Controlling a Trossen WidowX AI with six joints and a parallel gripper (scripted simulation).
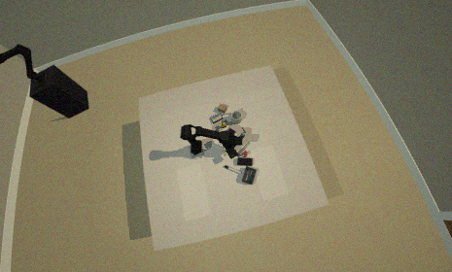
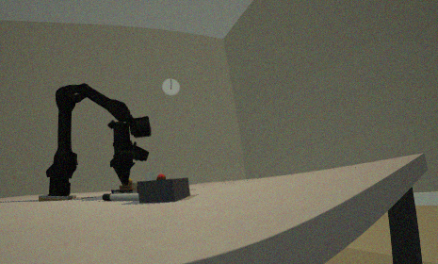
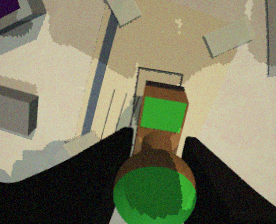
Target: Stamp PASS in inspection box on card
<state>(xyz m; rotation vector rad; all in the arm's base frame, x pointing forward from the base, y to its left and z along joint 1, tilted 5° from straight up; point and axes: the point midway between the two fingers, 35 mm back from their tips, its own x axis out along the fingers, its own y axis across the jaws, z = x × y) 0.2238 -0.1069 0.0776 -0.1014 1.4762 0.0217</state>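
Right now my gripper tip is 4 cm above the cream card, 1 cm to the right of it and 1 cm short of it. The rest, counted from my gripper tip: red-topped stamp 10 cm ahead, 8 cm to the right, 2 cm below; purple ink pad 12 cm to the left, 7 cm ahead, 3 cm below; green-topped stamp right at my gripper tip.
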